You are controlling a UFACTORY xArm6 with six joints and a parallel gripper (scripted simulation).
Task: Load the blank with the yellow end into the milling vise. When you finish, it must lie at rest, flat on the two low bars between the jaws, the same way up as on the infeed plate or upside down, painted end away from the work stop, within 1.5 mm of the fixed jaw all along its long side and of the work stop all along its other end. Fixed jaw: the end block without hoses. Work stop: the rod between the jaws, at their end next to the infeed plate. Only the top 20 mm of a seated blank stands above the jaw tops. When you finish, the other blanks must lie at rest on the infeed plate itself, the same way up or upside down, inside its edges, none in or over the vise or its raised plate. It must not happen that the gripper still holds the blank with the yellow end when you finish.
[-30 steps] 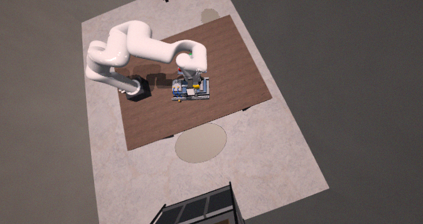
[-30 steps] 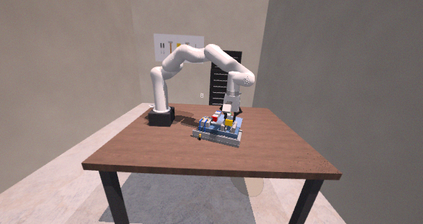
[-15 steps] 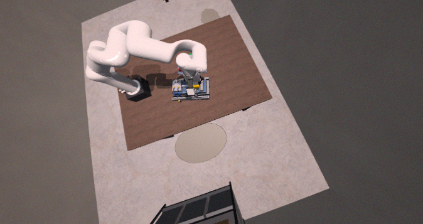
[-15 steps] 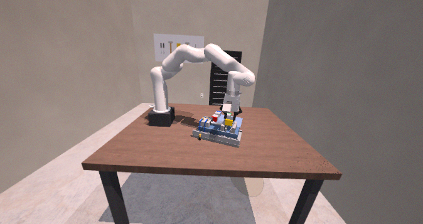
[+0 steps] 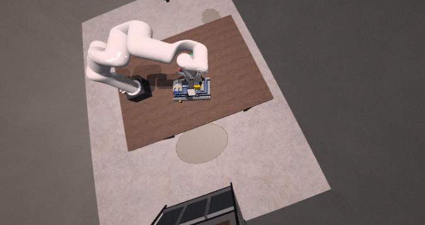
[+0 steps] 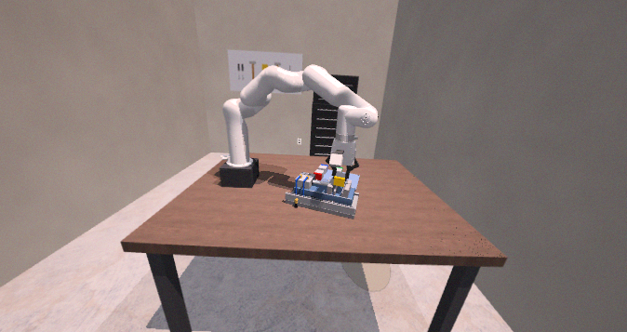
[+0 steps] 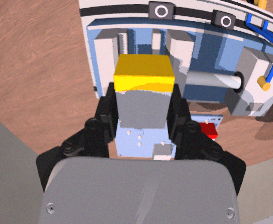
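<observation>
Right now my hand is 20 mm above the yellow-ended blank. From my hand the other things lie so: dark rod (50 mm to the left, 50 mm below, 30 mm ahead); vise (100 mm below, 60 mm behind, 30 mm to the left); red-ended blank (240 mm to the left, 110 mm below, 50 mm behind).
</observation>
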